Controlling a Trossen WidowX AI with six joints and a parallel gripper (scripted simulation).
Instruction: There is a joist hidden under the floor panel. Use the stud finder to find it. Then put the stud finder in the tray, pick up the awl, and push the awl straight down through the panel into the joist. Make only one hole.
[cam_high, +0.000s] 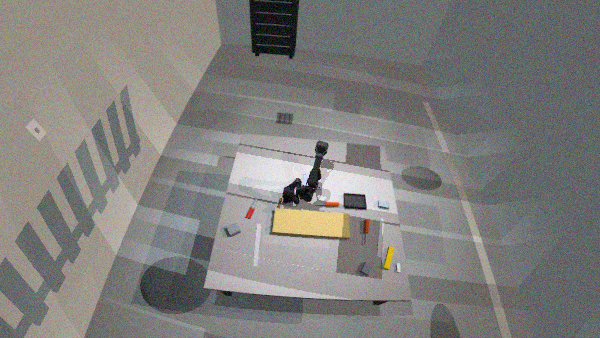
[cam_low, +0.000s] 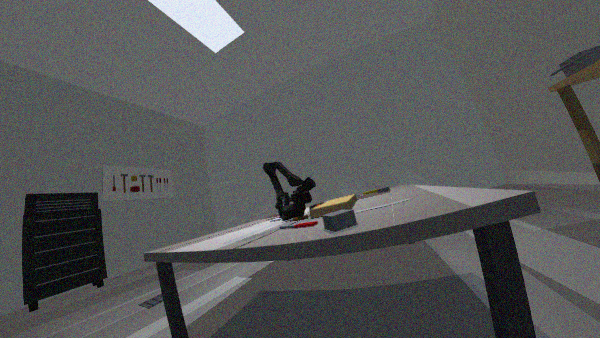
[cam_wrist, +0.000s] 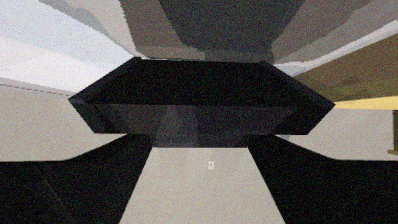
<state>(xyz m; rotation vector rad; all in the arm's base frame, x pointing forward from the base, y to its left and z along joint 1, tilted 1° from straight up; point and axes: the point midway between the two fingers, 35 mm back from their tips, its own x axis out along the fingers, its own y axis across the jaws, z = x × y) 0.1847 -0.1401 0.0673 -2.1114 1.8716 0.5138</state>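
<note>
The black stud finder lies 1 cm below my gripper tip and 1 cm ahead of it. Also, from my gripper tip: black tray 51 cm to the left, 10 cm behind, 5 cm below; then yellow bar 79 cm to the left, 28 cm ahead, 6 cm below; then awl 6 cm below, 3 cm to the right, 3 cm ahead.
</note>
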